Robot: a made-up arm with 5 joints.
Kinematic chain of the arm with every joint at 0, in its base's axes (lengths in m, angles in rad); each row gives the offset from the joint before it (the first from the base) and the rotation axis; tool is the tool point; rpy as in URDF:
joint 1: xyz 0 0 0.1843 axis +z
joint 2: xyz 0 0 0 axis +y
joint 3: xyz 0.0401 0 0.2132 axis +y
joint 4: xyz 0.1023 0 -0.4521 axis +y
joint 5: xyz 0.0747 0 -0.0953 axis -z
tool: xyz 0 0 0 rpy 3.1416 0 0
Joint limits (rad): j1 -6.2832..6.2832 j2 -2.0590..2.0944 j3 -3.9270..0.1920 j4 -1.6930..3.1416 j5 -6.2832..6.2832
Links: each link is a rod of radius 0.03 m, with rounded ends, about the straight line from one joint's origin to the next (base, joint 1, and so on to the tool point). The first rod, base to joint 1, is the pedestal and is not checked.
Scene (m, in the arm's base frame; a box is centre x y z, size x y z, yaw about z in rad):
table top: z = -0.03
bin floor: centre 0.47 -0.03 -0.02 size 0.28 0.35 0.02 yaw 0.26
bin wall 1: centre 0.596 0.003 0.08 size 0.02 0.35 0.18 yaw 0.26
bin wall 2: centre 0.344 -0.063 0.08 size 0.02 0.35 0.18 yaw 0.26
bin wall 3: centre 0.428 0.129 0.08 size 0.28 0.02 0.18 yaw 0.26
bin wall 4: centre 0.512 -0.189 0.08 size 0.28 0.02 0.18 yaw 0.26
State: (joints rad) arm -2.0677 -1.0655 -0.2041 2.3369 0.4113
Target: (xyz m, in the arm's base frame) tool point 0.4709 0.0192 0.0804
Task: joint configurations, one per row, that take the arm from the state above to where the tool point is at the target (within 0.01 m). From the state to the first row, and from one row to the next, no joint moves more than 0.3 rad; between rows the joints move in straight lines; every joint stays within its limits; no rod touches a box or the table.
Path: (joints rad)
1: -1.8444 -1.0220 -0.3999 2.3726 0.6685
2: -1.6210 -0.9785 -0.5957 2.4082 0.9258
3: -1.3977 -0.9349 -0.7915 2.4439 1.1830
4: -1.1744 -0.8914 -0.9873 2.4795 1.4402
5: -0.9314 -0.7137 -0.9713 2.2785 1.2344
6: -0.6883 -0.5360 -0.9552 2.0776 1.0286
7: -0.4453 -0.3583 -0.9391 1.8766 0.8229
8: -0.2023 -0.1806 -0.9231 1.6756 0.6171
9: 0.0408 -0.0029 -0.9070 1.4746 0.4113

